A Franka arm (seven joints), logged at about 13 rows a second.
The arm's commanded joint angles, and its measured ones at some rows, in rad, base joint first. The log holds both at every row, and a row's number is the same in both.
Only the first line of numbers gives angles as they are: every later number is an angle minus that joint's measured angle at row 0.
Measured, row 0:
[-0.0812, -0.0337, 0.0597, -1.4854, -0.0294, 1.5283, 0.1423]
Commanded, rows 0 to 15:
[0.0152, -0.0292, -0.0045, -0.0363, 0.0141, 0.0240, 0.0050]
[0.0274, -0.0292, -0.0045, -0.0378, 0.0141, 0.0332, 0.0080]
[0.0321, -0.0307, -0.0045, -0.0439, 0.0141, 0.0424, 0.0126]
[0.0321, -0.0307, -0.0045, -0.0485, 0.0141, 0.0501, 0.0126]
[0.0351, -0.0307, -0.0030, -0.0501, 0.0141, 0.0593, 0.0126]
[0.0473, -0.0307, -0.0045, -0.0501, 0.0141, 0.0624, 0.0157]
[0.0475, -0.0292, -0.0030, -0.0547, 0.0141, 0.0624, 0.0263]
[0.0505, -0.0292, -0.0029, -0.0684, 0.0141, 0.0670, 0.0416]
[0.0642, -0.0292, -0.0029, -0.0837, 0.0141, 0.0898, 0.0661]
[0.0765, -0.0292, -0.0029, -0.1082, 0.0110, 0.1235, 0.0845]
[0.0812, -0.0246, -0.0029, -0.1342, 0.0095, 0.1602, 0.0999]
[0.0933, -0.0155, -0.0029, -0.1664, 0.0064, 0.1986, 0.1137]
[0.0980, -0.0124, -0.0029, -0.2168, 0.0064, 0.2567, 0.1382]
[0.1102, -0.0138, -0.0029, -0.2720, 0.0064, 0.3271, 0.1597]
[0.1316, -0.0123, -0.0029, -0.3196, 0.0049, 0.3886, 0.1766]
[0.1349, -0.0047, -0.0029, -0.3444, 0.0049, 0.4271, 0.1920]
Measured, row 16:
[0.1088, 0.0121, 0.0059, -0.2617, 0.0005, 0.3412, 0.1521]
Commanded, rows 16 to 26:
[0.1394, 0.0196, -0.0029, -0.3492, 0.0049, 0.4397, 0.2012]
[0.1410, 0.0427, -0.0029, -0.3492, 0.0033, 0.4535, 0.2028]
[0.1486, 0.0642, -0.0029, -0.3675, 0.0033, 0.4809, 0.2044]
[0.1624, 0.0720, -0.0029, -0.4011, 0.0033, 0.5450, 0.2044]
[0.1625, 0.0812, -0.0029, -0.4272, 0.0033, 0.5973, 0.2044]
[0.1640, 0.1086, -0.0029, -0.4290, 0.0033, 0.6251, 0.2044]
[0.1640, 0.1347, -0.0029, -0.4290, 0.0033, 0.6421, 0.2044]
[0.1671, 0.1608, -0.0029, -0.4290, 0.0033, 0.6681, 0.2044]
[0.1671, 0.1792, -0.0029, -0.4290, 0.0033, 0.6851, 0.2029]
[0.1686, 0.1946, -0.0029, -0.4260, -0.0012, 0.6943, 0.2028]
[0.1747, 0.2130, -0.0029, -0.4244, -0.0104, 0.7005, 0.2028]
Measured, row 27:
[0.1532, 0.1914, 0.0065, -0.4200, -0.0011, 0.6693, 0.1899]
